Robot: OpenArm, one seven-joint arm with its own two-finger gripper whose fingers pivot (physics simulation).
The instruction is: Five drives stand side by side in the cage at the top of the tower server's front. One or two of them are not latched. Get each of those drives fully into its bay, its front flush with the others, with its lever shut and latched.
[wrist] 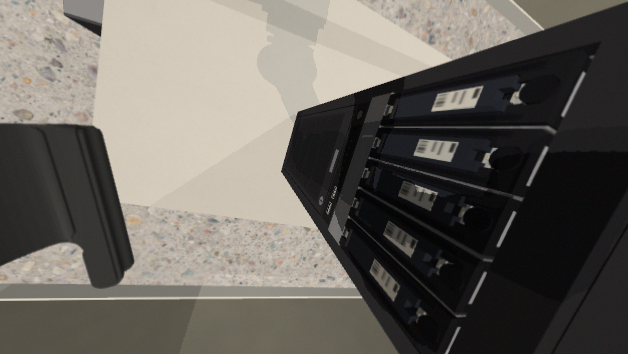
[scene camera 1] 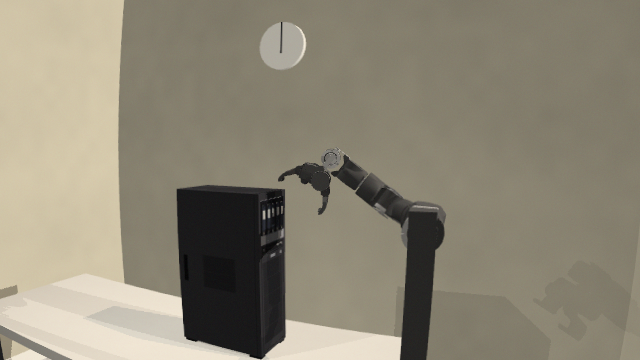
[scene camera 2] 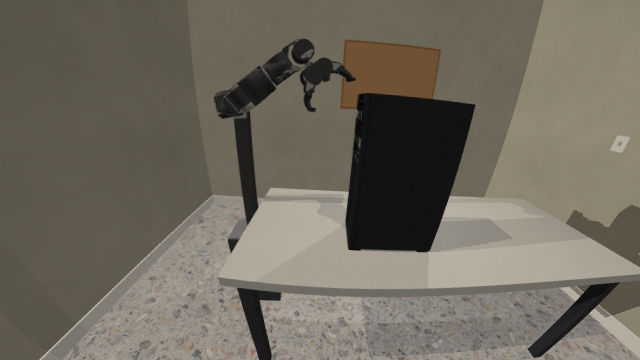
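Note:
The black tower server (scene camera 1: 217,225) (scene camera 2: 407,175) (wrist: 555,220) stands upright on the table. In the wrist view its five drives fan out side by side, with white labels on dark blue fronts: the first drive (wrist: 457,98) at the top, then the second (wrist: 436,149), third (wrist: 418,195), fourth (wrist: 400,238) and fifth (wrist: 384,279). Their fronts look about in line and no lever plainly swings out; latching is too small to tell. My gripper (scene camera 1: 300,195) (scene camera 2: 333,94) is wide open and empty, in front of the cage and near the tower's top height, apart from it. One finger shows at the wrist view's left.
The white table (scene camera 1: 330,337) (scene camera 2: 300,235) (wrist: 200,150) bears the tower. The arm's dark post (scene camera 1: 419,290) (scene camera 2: 245,165) stands beyond the table's end, on the side that the drives face. A wall clock (scene camera 1: 282,45) and an orange board (scene camera 2: 392,70) hang on walls.

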